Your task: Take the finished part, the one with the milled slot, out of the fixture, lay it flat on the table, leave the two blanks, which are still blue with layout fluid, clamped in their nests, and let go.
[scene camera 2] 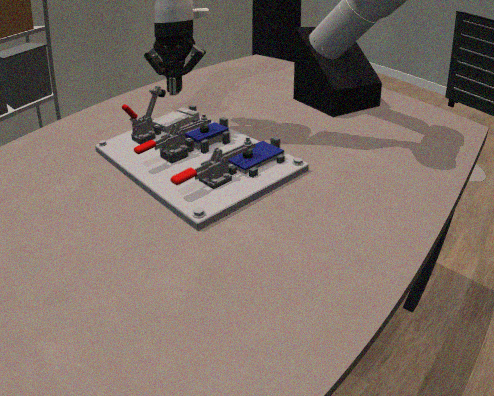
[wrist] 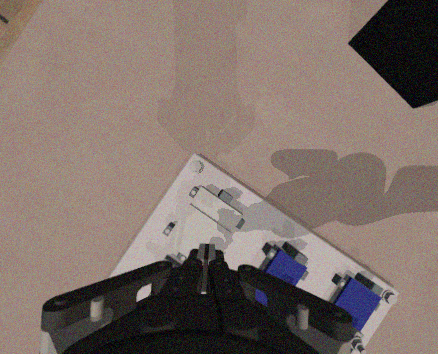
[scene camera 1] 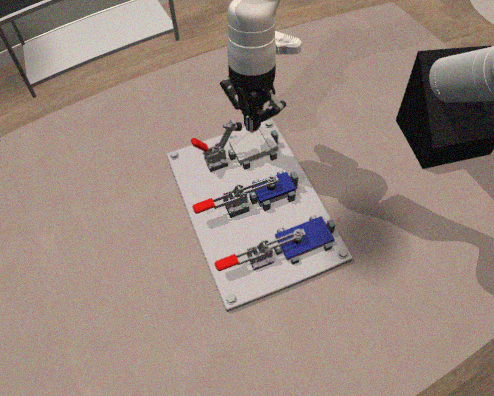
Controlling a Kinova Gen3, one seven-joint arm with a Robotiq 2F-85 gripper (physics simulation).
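Places are measured from the arm's base along level axes (x left, y back, z up), in millimetres.
Where they show: gripper, between the fingertips: (scene camera 2: 174, 94) (wrist: 206, 254) (scene camera 1: 252, 128); arm's base, origin of its link: (scene camera 2: 324, 45) (scene camera 1: 447, 80).
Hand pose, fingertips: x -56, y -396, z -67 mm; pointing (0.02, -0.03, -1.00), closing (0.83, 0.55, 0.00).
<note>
Each offset is from my fingertips to the top centre of the thing. "*": to the spot under its first point.
The pale finished part @(dz -48, dx -9, dy +4 mm) (scene camera 1: 248, 150) (scene camera 2: 175, 119) (wrist: 211, 202) lies in the nest at the far end of the white fixture plate (scene camera 1: 285, 280) (scene camera 2: 240, 195) (wrist: 142, 247); a thin line runs along its top in the wrist view. Its toggle clamp @(* dz -47, dx +4, dy -75 mm) (scene camera 1: 216, 157) (scene camera 2: 143, 129) is swung up, the arm raised off the part. A blue blank @(dz -50, dx +101, dy +4 mm) (scene camera 1: 283, 187) (scene camera 2: 214, 131) (wrist: 287, 270) sits clamped in the middle nest, another blue blank @(dz -60, dx +210, dy +20 mm) (scene camera 1: 314, 237) (scene camera 2: 264, 154) (wrist: 358, 303) in the near nest. My gripper (scene camera 1: 251, 123) (scene camera 2: 174, 86) (wrist: 206, 254) is shut and empty, above the finished part beside the raised clamp arm.
The closed clamps' red handles @(* dz -30, dx +109, dy -128 mm) (scene camera 1: 203, 205) @(dz -24, dx +216, dy -96 mm) (scene camera 1: 227, 262) (scene camera 2: 145, 146) (scene camera 2: 183, 176) stick out to the left over the plate. Dark posts stand around each nest. The black robot base (scene camera 1: 417, 120) (scene camera 2: 332, 87) (wrist: 400, 55) stands on the table to the right.
</note>
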